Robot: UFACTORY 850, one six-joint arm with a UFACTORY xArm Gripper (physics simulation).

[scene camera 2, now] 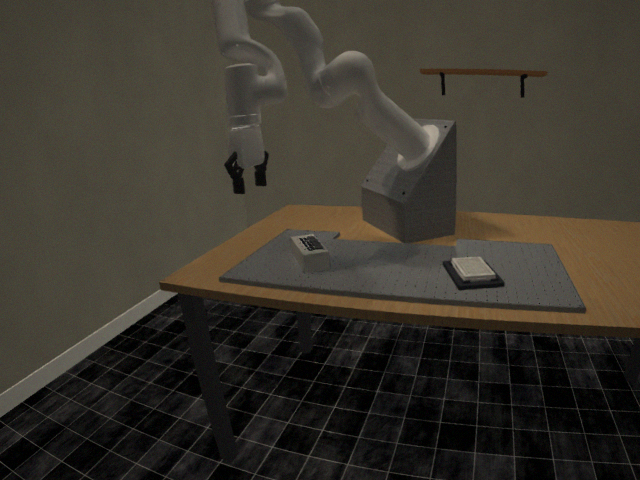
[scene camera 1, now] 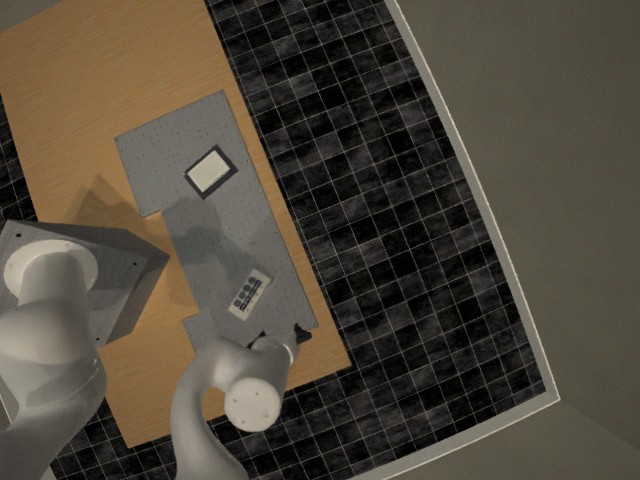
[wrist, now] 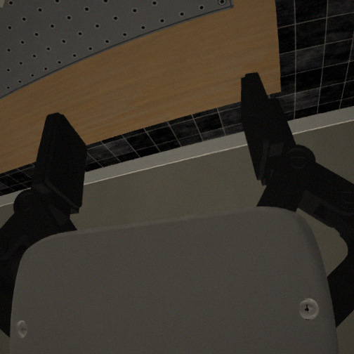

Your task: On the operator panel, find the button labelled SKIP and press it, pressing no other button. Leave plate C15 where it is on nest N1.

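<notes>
The operator panel (scene camera 1: 249,295) (scene camera 2: 313,261) is a pale box on the grey board, with a row of dark round buttons and dark labels on its top. The labels are too small to read, so I cannot tell which button is SKIP. The pale plate C15 (scene camera 1: 208,170) (scene camera 2: 473,269) lies on the dark nest N1 (scene camera 1: 221,182) (scene camera 2: 480,284). My gripper (scene camera 1: 279,335) (scene camera 2: 250,183) (wrist: 153,111) is open and empty. It points down, high above the table's end, off to the side of the panel. The wrist view does not show the buttons.
The grey perforated board (scene camera 1: 165,139) (scene camera 2: 382,281) (wrist: 75,30) lies on the wooden table (scene camera 1: 103,77) (scene camera 2: 258,300) (wrist: 125,90). The arm's grey pedestal (scene camera 1: 121,289) (scene camera 2: 429,206) stands behind the board. A wall shelf (scene camera 2: 483,72) hangs at the back.
</notes>
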